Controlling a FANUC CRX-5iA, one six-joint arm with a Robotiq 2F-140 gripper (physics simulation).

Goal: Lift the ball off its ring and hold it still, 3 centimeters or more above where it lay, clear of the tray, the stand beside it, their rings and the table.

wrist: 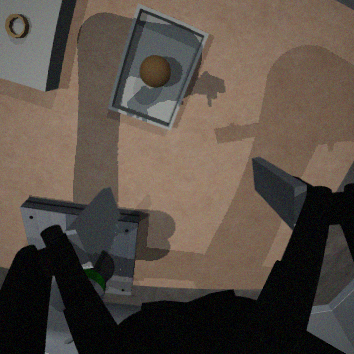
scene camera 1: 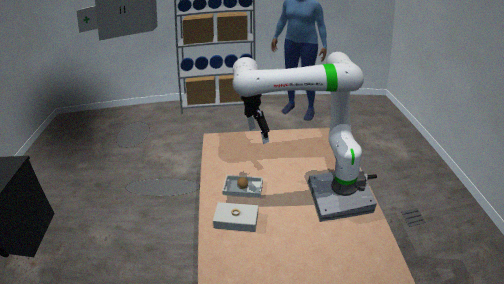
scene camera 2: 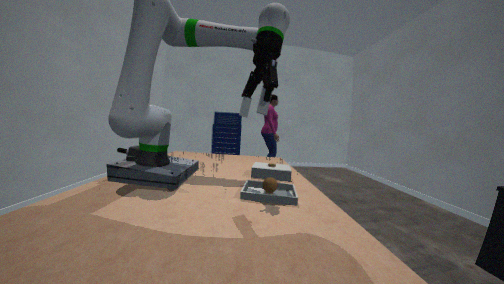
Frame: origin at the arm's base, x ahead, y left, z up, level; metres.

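Seen in the pictures: gripper, fingertip midpoint: (wrist: 182, 187) (scene camera 1: 259, 135) (scene camera 2: 251, 115); arm's base at its link origin: (scene camera 1: 344, 186) (scene camera 2: 152, 162).
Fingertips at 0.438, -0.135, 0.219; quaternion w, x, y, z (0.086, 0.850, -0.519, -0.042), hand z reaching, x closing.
Note:
Pixels of each thing's middle, then the offset from my fingertips to it, as dx, dy, dz. "pt": a spot on its surface instead. Level surfaces: height alone.
- brown-orange ball at the middle of its body: (wrist: 154, 71) (scene camera 2: 270, 185) (scene camera 1: 242, 182) +0.082, +0.054, -0.240
- shallow grey tray at the middle of its body: (wrist: 155, 71) (scene camera 2: 269, 191) (scene camera 1: 242, 186) +0.082, +0.054, -0.265
- small tan ring at a spot on its surface: (wrist: 26, 26) (scene camera 1: 235, 209) (scene camera 2: 272, 165) pt +0.109, +0.278, -0.221
- wooden table at its surface level: dz -0.279
The brown-orange ball (scene camera 1: 242, 182) (scene camera 2: 270, 185) (wrist: 155, 71) sits inside the shallow grey tray (scene camera 1: 235, 193) (scene camera 2: 270, 200) (wrist: 125, 57). The ring under the ball cannot be made out. The pale box-shaped stand (scene camera 1: 235, 224) (scene camera 2: 271, 173) (wrist: 30, 55) is beside the tray, with a small tan ring (scene camera 1: 232, 212) (scene camera 2: 272, 165) (wrist: 26, 26) on top. My gripper (scene camera 1: 258, 132) (scene camera 2: 254, 107) (wrist: 182, 187) is open and empty, high above the table. In the wrist view the ball is well above the line between the fingertips, outside the gap.
The arm's grey base plate (scene camera 1: 345, 209) (scene camera 2: 142, 177) (wrist: 37, 225) stands on the wooden table (scene camera 1: 295, 245) (scene camera 2: 165, 215) (wrist: 170, 170), to the tray's right in scene camera 1. Shadows of the arm cross the table and part of the tray. A person (scene camera 1: 303, 30) stands beyond the table.

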